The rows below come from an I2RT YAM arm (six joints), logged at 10 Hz.
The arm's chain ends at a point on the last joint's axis. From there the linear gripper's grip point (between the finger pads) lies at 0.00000 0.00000 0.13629 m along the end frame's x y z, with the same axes.
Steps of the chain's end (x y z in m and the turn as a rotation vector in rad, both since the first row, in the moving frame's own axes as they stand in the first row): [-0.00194 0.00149 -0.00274 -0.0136 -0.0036 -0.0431]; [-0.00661 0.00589 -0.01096 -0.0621 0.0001 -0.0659]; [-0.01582 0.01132 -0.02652 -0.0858 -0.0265 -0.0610]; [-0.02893 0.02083 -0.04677 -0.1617 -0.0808 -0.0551]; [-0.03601 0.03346 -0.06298 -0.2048 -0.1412 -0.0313]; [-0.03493 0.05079 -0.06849 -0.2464 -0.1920 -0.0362]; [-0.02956 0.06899 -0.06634 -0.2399 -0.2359 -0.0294]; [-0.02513 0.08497 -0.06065 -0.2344 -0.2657 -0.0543]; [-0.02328 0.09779 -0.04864 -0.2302 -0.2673 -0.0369]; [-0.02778 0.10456 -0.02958 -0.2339 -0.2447 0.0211]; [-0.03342 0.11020 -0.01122 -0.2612 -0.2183 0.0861]
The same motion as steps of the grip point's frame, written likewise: [-0.00239 0.00335 -0.00275 -0.0136 -0.0036 -0.0431]; [-0.00632 0.01434 -0.01122 -0.0621 0.0001 -0.0659]; [-0.01907 0.02310 -0.02707 -0.0858 -0.0265 -0.0610]; [-0.03927 0.04304 -0.04899 -0.1617 -0.0808 -0.0551]; [-0.05462 0.06138 -0.06717 -0.2048 -0.1412 -0.0313]; [-0.06007 0.08429 -0.07508 -0.2464 -0.1920 -0.0362]; [-0.06063 0.10154 -0.07398 -0.2399 -0.2359 -0.0294]; [-0.05971 0.11721 -0.06911 -0.2344 -0.2657 -0.0543]; [-0.05838 0.12918 -0.05703 -0.2302 -0.2673 -0.0369]; [-0.06083 0.13548 -0.03731 -0.2339 -0.2447 0.0211]; [-0.06408 0.14380 -0.01904 -0.2612 -0.2183 0.0861]
